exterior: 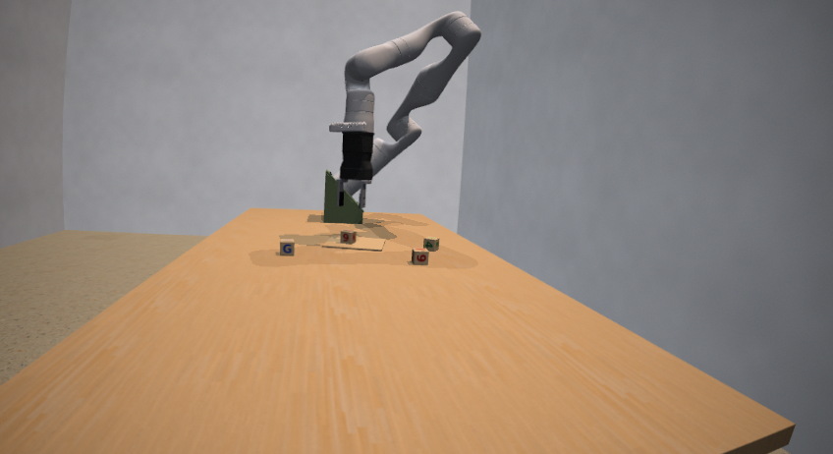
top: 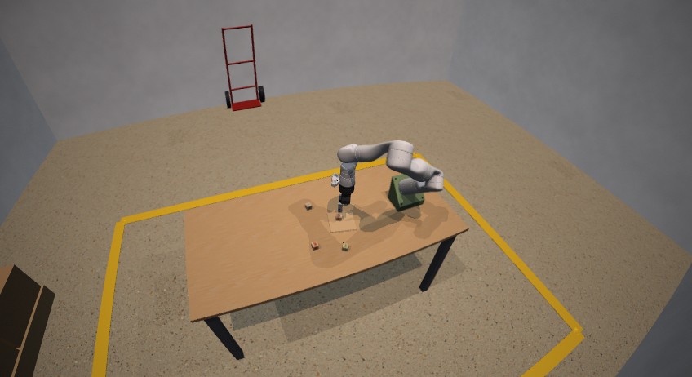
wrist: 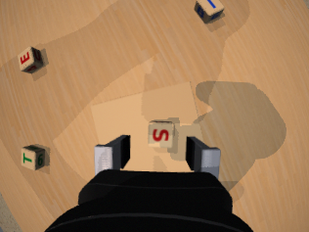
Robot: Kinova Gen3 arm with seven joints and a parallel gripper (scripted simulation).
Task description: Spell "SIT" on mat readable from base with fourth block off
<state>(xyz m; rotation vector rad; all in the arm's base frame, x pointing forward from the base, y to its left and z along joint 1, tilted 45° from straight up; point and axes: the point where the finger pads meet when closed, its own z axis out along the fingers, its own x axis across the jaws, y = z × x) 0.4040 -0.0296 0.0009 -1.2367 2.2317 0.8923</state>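
The tan mat is 11 cm below my hand, 2 cm to the left of it and 1 cm behind it. The rest, counted from my hand: green-marked block 19 cm to the left, 9 cm below, 6 cm ahead; blue-marked block 15 cm to the right, 12 cm ahead, 9 cm below; E block 20 cm ahead, 12 cm to the left, 9 cm below.
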